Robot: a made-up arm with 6 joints. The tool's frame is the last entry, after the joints.
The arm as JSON. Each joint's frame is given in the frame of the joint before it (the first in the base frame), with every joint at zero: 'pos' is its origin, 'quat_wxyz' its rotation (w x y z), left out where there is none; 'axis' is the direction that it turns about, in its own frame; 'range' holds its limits. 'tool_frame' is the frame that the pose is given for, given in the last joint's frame.
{
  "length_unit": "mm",
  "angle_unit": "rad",
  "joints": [
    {
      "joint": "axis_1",
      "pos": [
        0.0,
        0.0,
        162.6
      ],
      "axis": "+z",
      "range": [
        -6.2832,
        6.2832
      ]
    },
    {
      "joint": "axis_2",
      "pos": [
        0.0,
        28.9,
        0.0
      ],
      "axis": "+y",
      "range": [
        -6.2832,
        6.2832
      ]
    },
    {
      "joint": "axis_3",
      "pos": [
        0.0,
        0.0,
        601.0
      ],
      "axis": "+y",
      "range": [
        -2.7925,
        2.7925
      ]
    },
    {
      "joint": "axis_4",
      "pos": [
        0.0,
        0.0,
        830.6
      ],
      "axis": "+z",
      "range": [
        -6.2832,
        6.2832
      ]
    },
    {
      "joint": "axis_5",
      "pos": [
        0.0,
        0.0,
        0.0
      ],
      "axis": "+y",
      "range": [
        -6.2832,
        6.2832
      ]
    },
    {
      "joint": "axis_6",
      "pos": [
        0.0,
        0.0,
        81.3
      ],
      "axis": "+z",
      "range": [
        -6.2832,
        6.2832
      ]
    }
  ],
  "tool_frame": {
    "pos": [
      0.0,
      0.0,
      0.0
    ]
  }
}
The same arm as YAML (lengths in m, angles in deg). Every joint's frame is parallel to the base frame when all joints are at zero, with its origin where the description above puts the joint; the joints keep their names.
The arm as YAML. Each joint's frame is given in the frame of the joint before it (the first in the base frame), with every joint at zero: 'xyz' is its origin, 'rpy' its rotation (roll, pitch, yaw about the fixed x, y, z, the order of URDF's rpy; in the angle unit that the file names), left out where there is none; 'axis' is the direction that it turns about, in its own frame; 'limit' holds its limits. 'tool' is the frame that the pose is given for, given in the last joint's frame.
units:
  length: m
  angle: deg
joints:
  - name: axis_1
    type: revolute
    origin:
      xyz: [0.0, 0.0, 0.1626]
    axis: [0.0, 0.0, 1.0]
    limit:
      lower: -360.0
      upper: 360.0
  - name: axis_2
    type: revolute
    origin:
      xyz: [0.0, 0.0289, 0.0]
    axis: [0.0, 1.0, 0.0]
    limit:
      lower: -360.0
      upper: 360.0
  - name: axis_3
    type: revolute
    origin:
      xyz: [0.0, 0.0, 0.601]
    axis: [0.0, 1.0, 0.0]
    limit:
      lower: -160.0
      upper: 160.0
  - name: axis_4
    type: revolute
    origin:
      xyz: [0.0, 0.0, 0.8306]
    axis: [0.0, 0.0, 1.0]
    limit:
      lower: -360.0
      upper: 360.0
  - name: axis_5
    type: revolute
    origin:
      xyz: [0.0, 0.0, 0.0]
    axis: [0.0, 1.0, 0.0]
    limit:
      lower: -360.0
      upper: 360.0
  - name: axis_6
    type: revolute
    origin:
      xyz: [0.0, 0.0, 0.0813]
    axis: [0.0, 0.0, 1.0]
    limit:
      lower: -360.0
      upper: 360.0
tool:
  origin:
    xyz: [0.0, 0.0, 0.0]

